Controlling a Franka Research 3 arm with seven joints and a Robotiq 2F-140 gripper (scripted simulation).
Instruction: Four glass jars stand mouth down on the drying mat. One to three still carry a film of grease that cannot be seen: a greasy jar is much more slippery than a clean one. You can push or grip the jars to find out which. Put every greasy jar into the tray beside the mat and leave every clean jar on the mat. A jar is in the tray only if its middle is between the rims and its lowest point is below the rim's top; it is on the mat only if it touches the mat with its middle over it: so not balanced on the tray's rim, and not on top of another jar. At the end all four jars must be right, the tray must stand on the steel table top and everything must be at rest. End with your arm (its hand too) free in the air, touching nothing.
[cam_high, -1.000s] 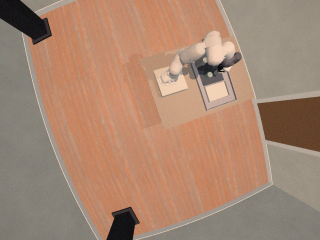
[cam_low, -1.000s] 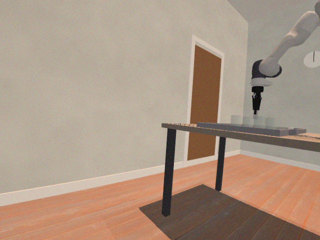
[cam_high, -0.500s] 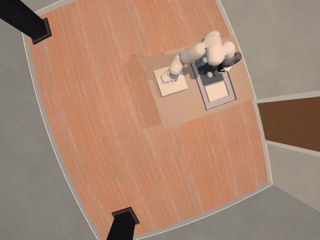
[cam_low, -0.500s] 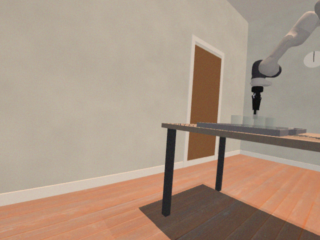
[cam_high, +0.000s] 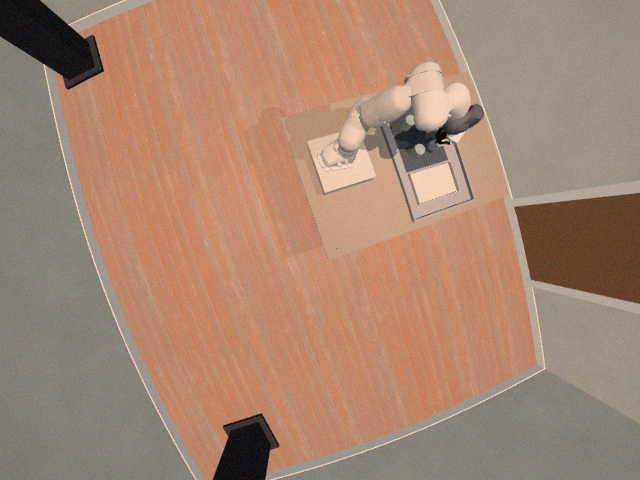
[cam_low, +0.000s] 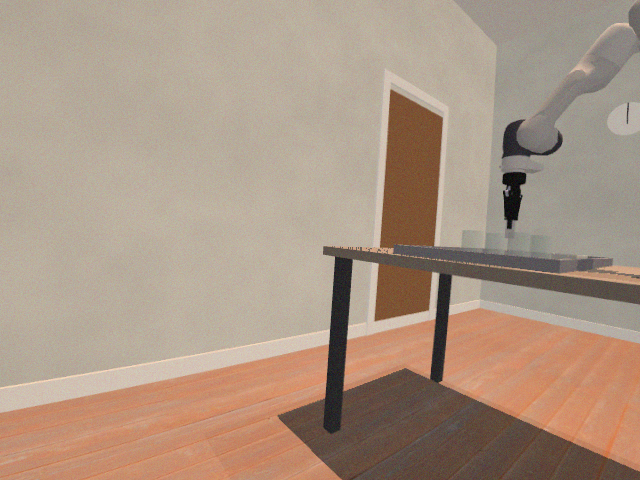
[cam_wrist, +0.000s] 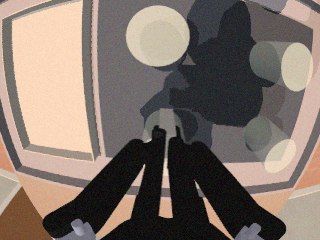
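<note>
Now: hand 2 cm past the grey drying mat, 9 cm to the right of it and 11 cm above it. Round my hand: tray (4 cm behind, 23 cm to the right, 10 cm below).
</note>
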